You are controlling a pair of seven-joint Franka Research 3 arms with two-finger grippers.
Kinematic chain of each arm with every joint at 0, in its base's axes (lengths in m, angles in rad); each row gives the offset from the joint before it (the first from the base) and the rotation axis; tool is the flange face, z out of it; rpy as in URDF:
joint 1: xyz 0 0 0.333 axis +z
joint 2: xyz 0 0 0 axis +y
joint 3: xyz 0 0 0.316 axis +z
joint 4: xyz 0.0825 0 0 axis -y
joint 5: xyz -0.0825 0 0.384 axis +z
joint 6: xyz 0 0 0 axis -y
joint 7: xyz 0.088 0 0 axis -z
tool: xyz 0 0 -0.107 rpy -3.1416 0 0
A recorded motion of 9 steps. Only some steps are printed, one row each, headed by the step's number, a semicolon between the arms.
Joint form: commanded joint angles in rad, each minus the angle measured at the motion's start. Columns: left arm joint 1, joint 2, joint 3, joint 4, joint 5, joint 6, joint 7; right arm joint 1, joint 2, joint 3, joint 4, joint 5, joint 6, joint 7.
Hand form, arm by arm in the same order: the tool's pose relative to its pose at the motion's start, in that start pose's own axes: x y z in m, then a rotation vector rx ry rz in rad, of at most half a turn. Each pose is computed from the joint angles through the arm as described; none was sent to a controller.
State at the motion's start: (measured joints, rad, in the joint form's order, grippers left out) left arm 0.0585 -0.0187 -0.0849 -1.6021 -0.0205 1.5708 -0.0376; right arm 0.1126 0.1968 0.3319 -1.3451 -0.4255 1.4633 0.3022
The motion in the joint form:
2: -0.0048 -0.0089 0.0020 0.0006 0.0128 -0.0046 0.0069; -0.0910 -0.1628 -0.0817 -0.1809 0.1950 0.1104 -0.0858
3: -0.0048 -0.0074 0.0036 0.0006 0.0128 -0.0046 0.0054; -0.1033 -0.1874 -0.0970 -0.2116 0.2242 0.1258 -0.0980
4: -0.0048 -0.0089 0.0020 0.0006 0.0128 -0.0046 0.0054; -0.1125 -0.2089 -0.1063 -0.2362 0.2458 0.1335 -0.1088
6: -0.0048 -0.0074 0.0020 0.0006 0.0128 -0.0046 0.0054; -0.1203 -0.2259 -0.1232 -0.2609 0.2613 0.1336 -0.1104
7: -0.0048 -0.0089 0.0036 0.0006 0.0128 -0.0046 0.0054; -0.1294 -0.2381 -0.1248 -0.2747 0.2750 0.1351 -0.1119
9: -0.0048 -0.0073 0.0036 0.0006 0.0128 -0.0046 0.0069; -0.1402 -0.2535 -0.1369 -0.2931 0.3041 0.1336 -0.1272
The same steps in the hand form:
2: -0.0031 0.0003 -0.0047 0.0134 0.0053 0.0098; -0.0269 0.0661 0.0128 0.1472 -0.0014 0.0568
3: -0.0026 -0.0006 -0.0039 0.0132 0.0038 0.0067; -0.0321 0.0765 0.0168 0.1698 -0.0035 0.0700
4: -0.0031 0.0003 -0.0047 0.0134 0.0053 0.0083; -0.0375 0.0834 0.0188 0.1859 -0.0062 0.0768
6: -0.0027 0.0003 -0.0039 0.0133 0.0038 0.0083; -0.0424 0.0934 0.0253 0.1955 -0.0220 0.0972
7: -0.0031 -0.0006 -0.0047 0.0133 0.0053 0.0067; -0.0459 0.0972 0.0267 0.2061 -0.0265 0.1061
9: -0.0026 -0.0006 -0.0038 0.0132 0.0037 0.0082; -0.0507 0.1053 0.0307 0.2310 -0.0386 0.1129

